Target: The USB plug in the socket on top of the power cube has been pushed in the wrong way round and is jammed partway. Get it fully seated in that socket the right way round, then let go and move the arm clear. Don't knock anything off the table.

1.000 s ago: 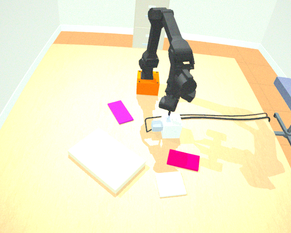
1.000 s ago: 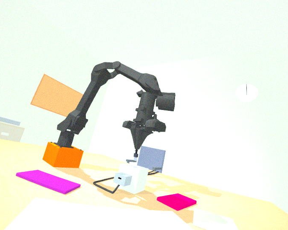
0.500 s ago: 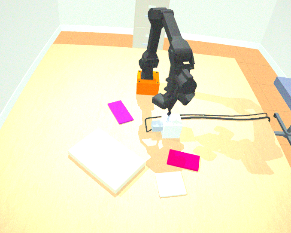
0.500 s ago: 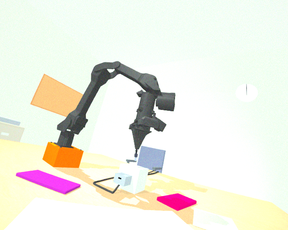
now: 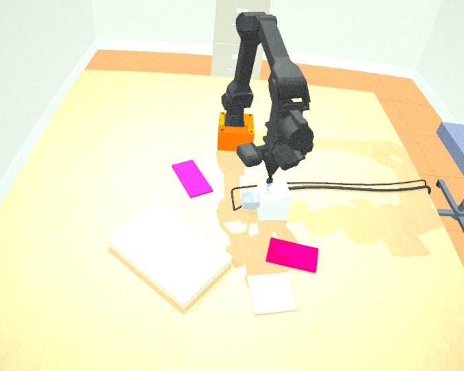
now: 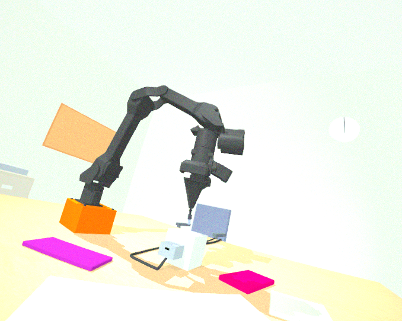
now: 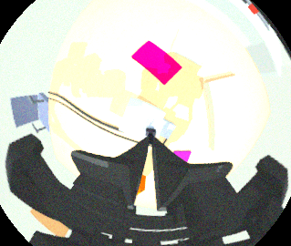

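Now: the dark USB plug 2 cm below my gripper tip. Also, from my gripper tip: white square pad 26 cm ahead, 13 cm below; then purple flat slab 12 cm behind, 20 cm to the right, 13 cm below; then magenta slab 15 cm ahead, 6 cm to the left, 13 cm below.
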